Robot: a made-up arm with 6 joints.
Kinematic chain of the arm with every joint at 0, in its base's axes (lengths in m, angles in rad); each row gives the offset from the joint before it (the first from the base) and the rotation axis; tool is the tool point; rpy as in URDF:
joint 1: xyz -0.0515 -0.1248 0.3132 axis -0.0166 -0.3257 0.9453
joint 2: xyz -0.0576 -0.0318 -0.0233 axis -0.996 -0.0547 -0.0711
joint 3: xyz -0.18 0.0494 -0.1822 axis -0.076 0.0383 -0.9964
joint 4: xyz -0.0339 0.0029 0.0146 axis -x
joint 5: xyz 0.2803 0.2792 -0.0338 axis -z
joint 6: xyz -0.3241 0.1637 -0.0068 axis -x
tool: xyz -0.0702 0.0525 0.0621 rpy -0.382 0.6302 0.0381
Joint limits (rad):
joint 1: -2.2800..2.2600
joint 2: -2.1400..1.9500
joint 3: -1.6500..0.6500
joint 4: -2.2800..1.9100
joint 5: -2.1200..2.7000
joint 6: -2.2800..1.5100
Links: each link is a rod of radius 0.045 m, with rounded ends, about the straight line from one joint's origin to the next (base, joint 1, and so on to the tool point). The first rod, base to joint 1, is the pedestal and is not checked.
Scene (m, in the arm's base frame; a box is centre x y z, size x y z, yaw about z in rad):
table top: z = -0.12
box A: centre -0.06 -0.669 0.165 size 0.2 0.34 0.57 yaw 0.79
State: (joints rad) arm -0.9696 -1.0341 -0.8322 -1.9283 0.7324 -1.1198
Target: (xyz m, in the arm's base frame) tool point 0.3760 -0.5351 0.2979
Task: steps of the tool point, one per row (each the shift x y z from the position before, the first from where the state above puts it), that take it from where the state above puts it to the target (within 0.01 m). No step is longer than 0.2 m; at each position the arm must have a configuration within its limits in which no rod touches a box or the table.
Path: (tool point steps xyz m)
1: 0.0987 -0.0755 0.0597
2: 0.1232 -0.0372 0.0614
3: 0.1357 0.0072 0.0560
4: 0.1346 0.0529 0.0443
5: -0.0307 -0.0471 -0.0162
6: 0.0135 -0.0550 -0.0563
7: 0.0629 -0.0357 -0.0844
8: 0.1003 0.0081 -0.0987
9: 0.1128 0.0655 -0.1015

